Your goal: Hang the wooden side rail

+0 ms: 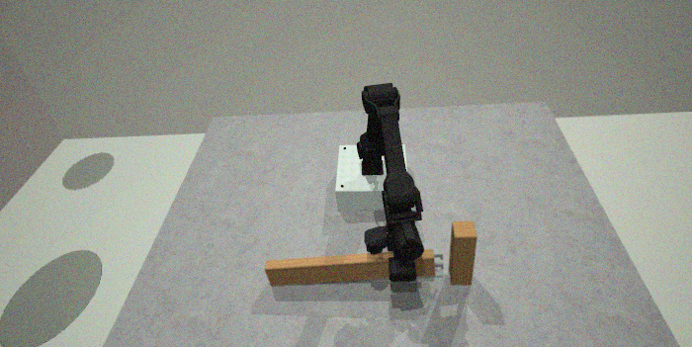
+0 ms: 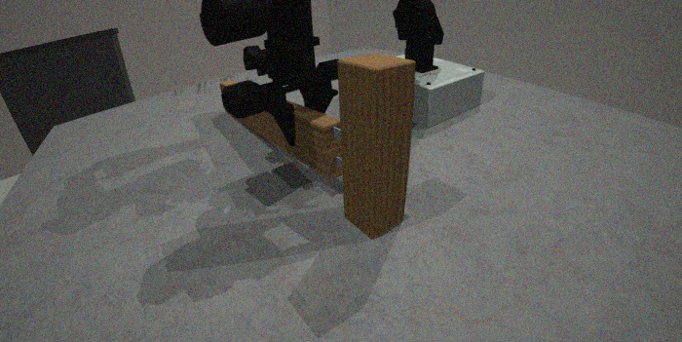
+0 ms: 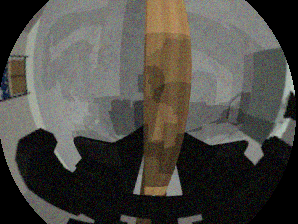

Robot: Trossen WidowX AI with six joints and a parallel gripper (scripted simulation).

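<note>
Right now the headboard post is 15 cm to the left of my gripper tip and 4 cm above it.
</note>
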